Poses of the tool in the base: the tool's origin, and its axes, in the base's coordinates. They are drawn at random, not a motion.
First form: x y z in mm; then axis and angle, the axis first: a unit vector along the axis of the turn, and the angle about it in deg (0 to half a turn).
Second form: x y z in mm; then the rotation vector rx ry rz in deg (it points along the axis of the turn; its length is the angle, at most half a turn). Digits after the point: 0 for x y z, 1 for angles.
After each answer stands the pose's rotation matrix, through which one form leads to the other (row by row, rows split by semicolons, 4 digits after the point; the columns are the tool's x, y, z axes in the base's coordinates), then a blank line. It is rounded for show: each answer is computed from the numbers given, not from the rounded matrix.
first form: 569 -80 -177 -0.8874 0.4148 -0.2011 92.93
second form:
569 -80 -177 -82.5 38.5 -18.7
0.7766 -0.1861 0.6018; -0.5878 0.1297 0.7986; -0.2267 -0.9739 -0.0086

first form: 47 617 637 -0.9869 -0.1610 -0.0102 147.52
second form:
47 617 637 -145.6 -23.8 -1.5
0.9520 0.2984 -0.0679; 0.2875 -0.7958 0.5330; 0.1050 -0.5269 -0.8434

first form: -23 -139 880 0.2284 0.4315 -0.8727 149.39
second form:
-23 -139 880 34.1 64.5 -130.4
-0.7636 0.6278 -0.1512; -0.2610 -0.5142 -0.8170; -0.5906 -0.5844 0.5565

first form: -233 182 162 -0.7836 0.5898 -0.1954 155.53
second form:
-233 182 162 -121.9 91.7 -30.4
0.2626 -0.8018 0.5368; -0.9637 -0.2457 0.1044; 0.0482 -0.5447 -0.8373

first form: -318 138 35 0.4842 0.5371 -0.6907 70.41
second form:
-318 138 35 34.1 37.8 -48.6
0.4911 0.8236 0.2837; -0.4779 0.5270 -0.7028; -0.7283 0.2096 0.6524

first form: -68 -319 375 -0.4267 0.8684 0.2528 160.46
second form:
-68 -319 375 -68.5 139.3 40.6
-0.5888 -0.8042 0.0809; -0.6351 0.5223 0.5691; -0.4999 0.2837 -0.8183

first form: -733 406 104 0.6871 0.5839 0.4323 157.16
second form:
-733 406 104 108.0 91.8 67.9
-0.0143 0.6032 0.7975; 0.9388 -0.2664 0.2184; 0.3442 0.7518 -0.5625

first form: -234 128 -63 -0.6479 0.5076 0.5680 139.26
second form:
-234 128 -63 -90.2 70.7 79.1
-0.0199 -0.9487 -0.3155; -0.2073 -0.3048 0.9296; -0.9781 0.0839 -0.1906

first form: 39 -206 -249 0.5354 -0.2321 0.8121 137.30
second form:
39 -206 -249 73.5 -31.9 111.5
-0.2376 -0.7663 0.5969; 0.3351 -0.6415 -0.6901; 0.9117 0.0361 0.4092

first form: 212 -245 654 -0.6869 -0.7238 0.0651 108.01
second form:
212 -245 654 -74.2 -78.2 7.0
0.3086 0.5890 -0.7469; 0.7128 0.3767 0.5916; 0.6298 -0.7149 -0.3036

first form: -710 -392 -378 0.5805 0.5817 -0.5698 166.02
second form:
-710 -392 -378 96.4 96.6 -94.6
-0.3064 0.8030 -0.5112; 0.5277 -0.3037 -0.7933; -0.7922 -0.5128 -0.3307

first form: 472 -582 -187 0.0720 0.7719 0.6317 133.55
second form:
472 -582 -187 9.6 103.1 84.4
-0.6802 -0.3640 0.6363; 0.5517 0.3173 0.7713; -0.4826 0.8757 -0.0150

